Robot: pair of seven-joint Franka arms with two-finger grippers.
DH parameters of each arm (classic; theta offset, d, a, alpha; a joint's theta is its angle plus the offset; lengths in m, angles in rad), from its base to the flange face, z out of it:
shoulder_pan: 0 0.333 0 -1.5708
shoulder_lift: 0 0 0 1.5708
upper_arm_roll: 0 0.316 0.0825 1.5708
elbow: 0 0 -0.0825 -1.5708
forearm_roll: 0 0.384 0 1.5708
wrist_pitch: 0 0 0.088 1.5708
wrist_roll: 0 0.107 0 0
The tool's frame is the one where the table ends.
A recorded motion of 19 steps. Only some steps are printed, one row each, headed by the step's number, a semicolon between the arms.
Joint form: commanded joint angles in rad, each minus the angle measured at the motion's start. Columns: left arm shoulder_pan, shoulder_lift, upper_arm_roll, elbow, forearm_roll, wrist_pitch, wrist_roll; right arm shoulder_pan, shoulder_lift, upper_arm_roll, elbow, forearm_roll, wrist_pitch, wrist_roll.
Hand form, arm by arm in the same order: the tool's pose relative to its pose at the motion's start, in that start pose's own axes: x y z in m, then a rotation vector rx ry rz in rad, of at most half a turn. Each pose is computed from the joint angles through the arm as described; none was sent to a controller.
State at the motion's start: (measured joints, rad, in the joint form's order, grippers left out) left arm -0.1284 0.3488 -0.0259 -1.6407 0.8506 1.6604 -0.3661; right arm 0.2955 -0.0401 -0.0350 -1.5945 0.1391 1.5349 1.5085
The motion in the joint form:
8: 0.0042 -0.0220 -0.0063 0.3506 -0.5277 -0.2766 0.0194; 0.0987 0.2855 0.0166 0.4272 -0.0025 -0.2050 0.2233
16: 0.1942 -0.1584 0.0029 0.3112 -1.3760 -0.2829 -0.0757; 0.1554 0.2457 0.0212 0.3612 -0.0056 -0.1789 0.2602
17: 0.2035 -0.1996 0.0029 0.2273 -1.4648 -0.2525 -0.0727; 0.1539 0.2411 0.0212 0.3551 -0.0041 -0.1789 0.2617
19: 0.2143 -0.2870 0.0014 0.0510 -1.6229 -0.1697 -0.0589; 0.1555 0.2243 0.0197 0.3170 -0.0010 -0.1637 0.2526
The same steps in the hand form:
8: -0.0210 -0.0767 -0.1095 -0.5123 -0.1418 -0.1614; -0.0706 -0.0618 -0.0061 -0.0792 0.0207 0.0899
16: -0.0604 -0.1472 -0.1391 -1.3604 -0.3271 -0.2811; -0.1042 -0.0501 0.0025 -0.0864 0.0264 0.0703
17: -0.0682 -0.1399 -0.1370 -1.4472 -0.3598 -0.2802; -0.1034 -0.0489 0.0024 -0.0879 0.0251 0.0732
19: -0.0846 -0.1237 -0.1314 -1.6056 -0.4083 -0.3027; -0.1025 -0.0460 0.0083 -0.0944 0.0222 0.0664

